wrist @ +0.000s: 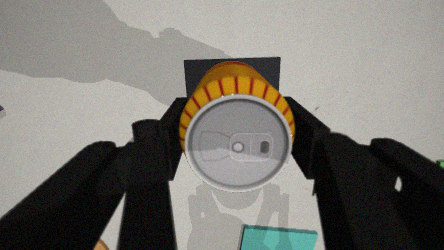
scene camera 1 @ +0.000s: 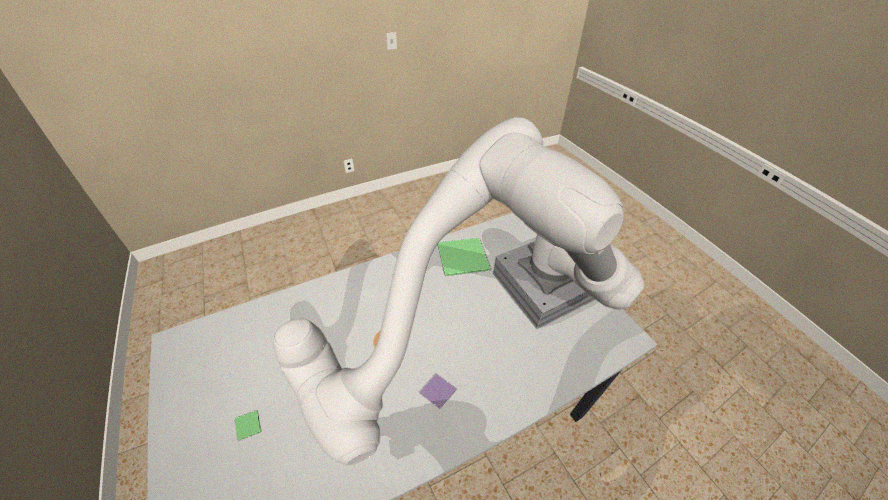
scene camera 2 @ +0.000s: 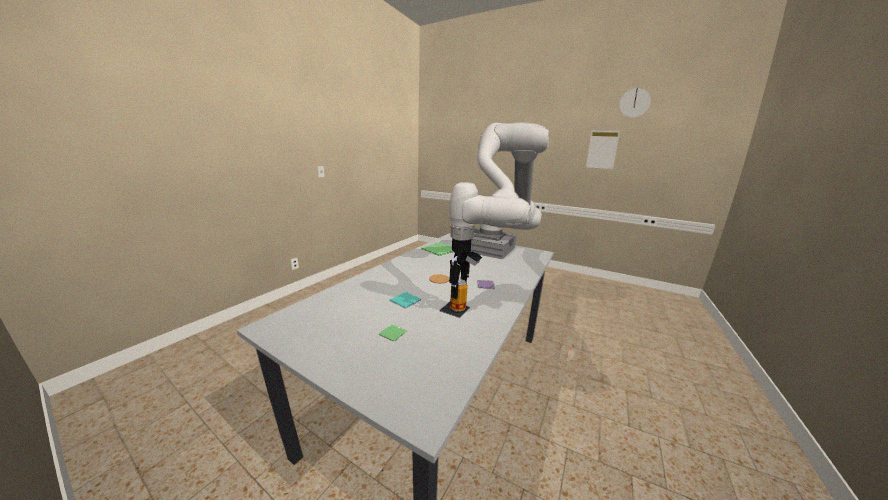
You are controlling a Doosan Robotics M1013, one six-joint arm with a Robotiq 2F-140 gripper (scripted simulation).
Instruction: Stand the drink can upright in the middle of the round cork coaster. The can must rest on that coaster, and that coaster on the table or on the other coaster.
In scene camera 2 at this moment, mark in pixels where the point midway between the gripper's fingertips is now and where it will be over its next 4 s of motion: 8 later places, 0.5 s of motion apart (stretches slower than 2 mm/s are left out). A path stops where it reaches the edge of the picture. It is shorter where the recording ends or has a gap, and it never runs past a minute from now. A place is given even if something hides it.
My gripper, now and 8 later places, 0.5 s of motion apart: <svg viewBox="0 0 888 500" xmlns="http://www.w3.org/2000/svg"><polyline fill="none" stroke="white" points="458,294 459,280 459,273 458,271 453,267 446,260 442,254 440,249 440,248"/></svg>
